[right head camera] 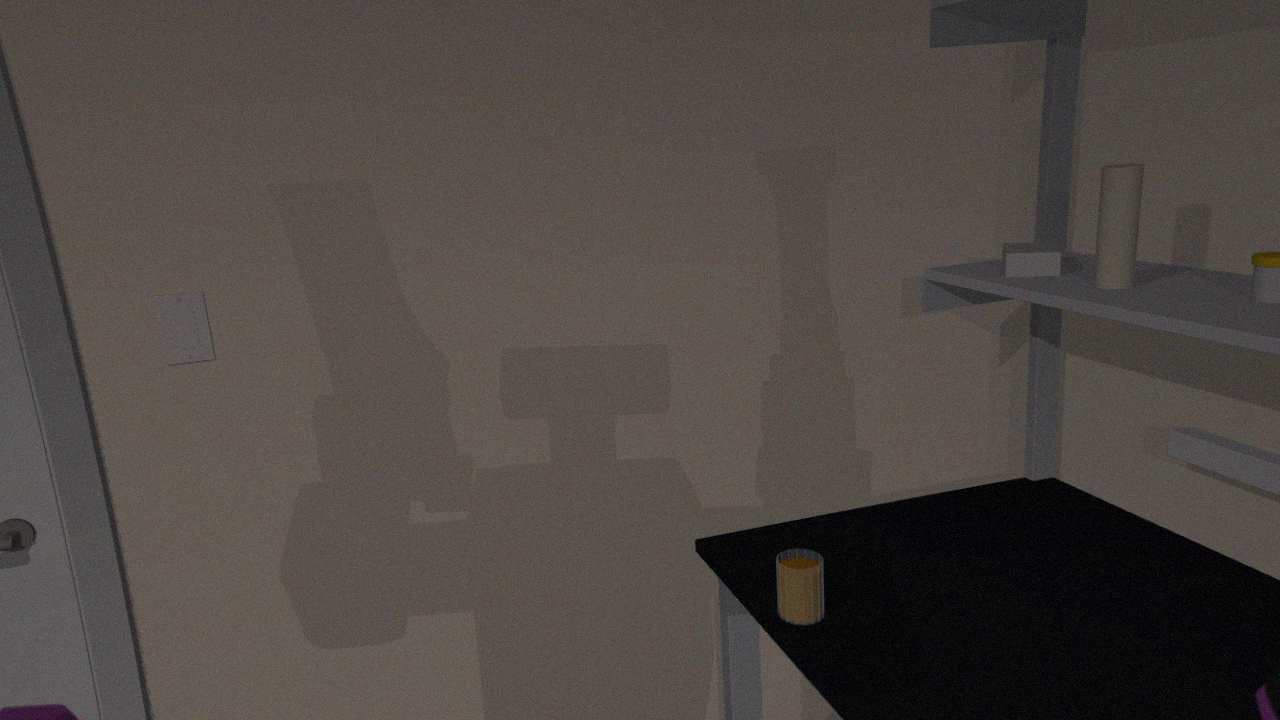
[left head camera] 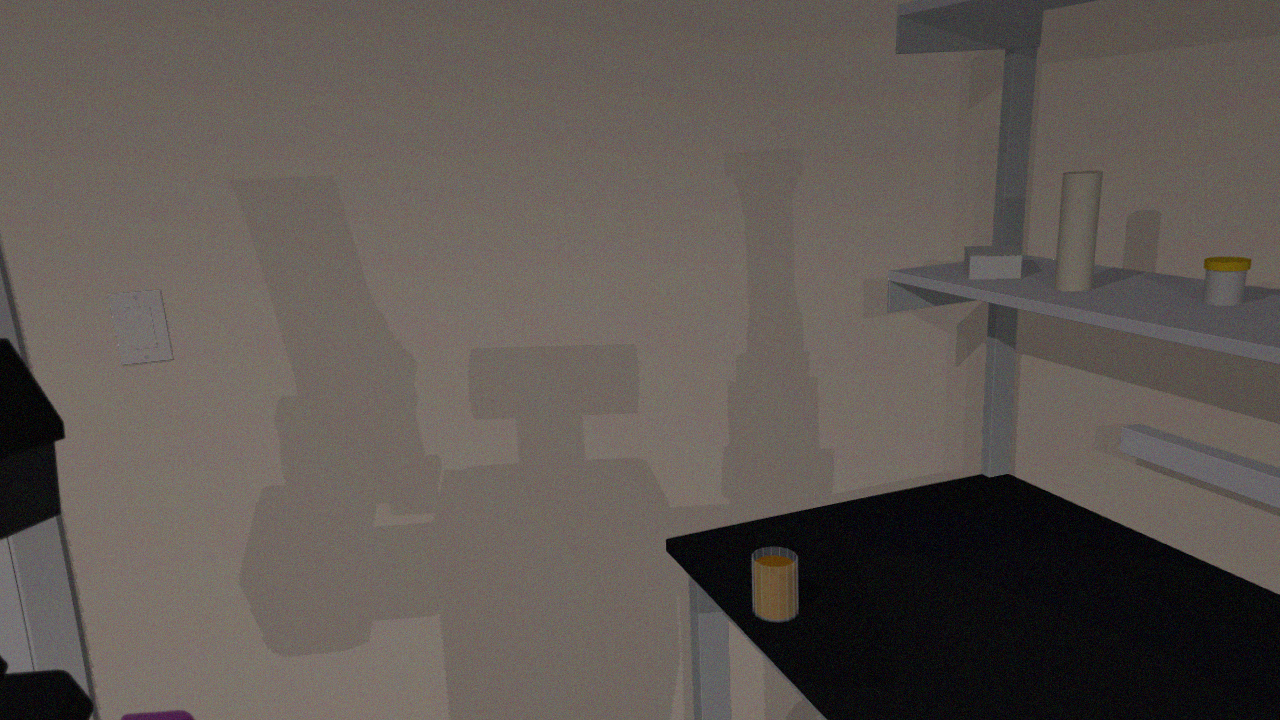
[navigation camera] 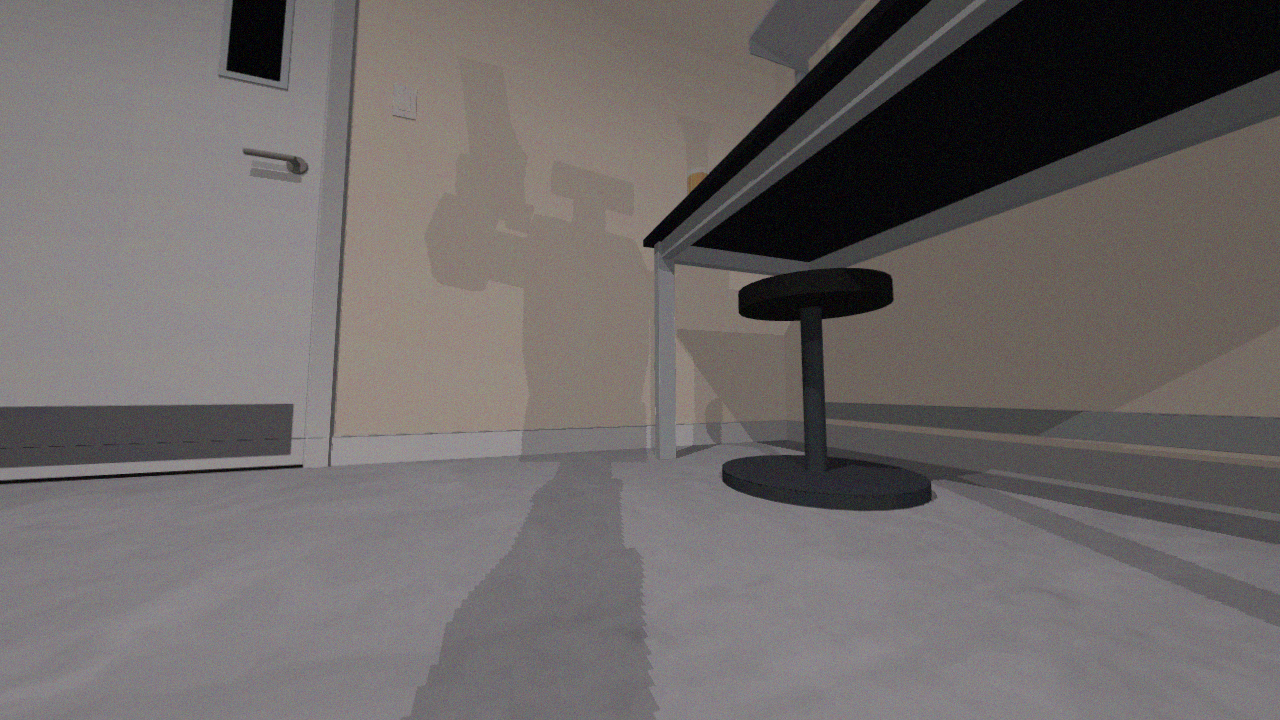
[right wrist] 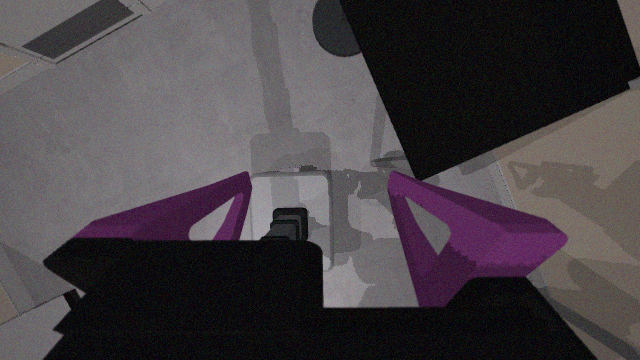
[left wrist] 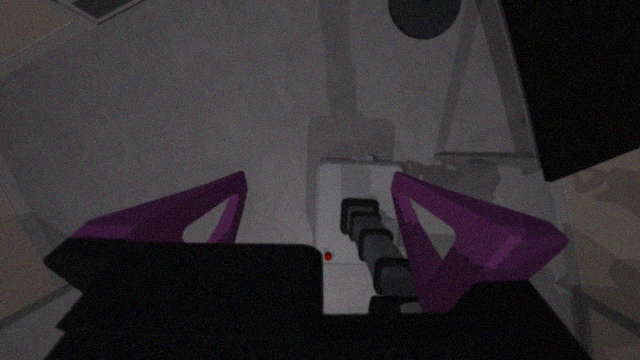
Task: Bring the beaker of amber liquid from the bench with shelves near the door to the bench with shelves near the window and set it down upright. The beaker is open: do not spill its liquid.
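The glass beaker of amber liquid (left head camera: 775,586) (right head camera: 800,588) (navigation camera: 696,181) stands upright on the black bench (left head camera: 984,582) (right head camera: 1029,582) (left wrist: 575,75) (right wrist: 500,75) near the door, close to its front edge and left corner. My left gripper (left wrist: 319,179) is open and empty, pointing down over the floor and the robot's base, left of the bench. My right gripper (right wrist: 319,179) is open and empty, also above the base, with the bench corner ahead and to the right in its view. Neither gripper touches the beaker. The bench near the window does not show.
A stool (navigation camera: 814,291) (left wrist: 424,15) (right wrist: 335,30) stands by the bench, its seat below the top. The door (navigation camera: 161,268) (right head camera: 26,402) is at the left. The shelf (left head camera: 1145,313) (right head camera: 1154,308) above the bench holds a white box (left head camera: 995,265), a tall cylinder (left head camera: 1078,231) and a yellow-lidded jar (left head camera: 1226,282).
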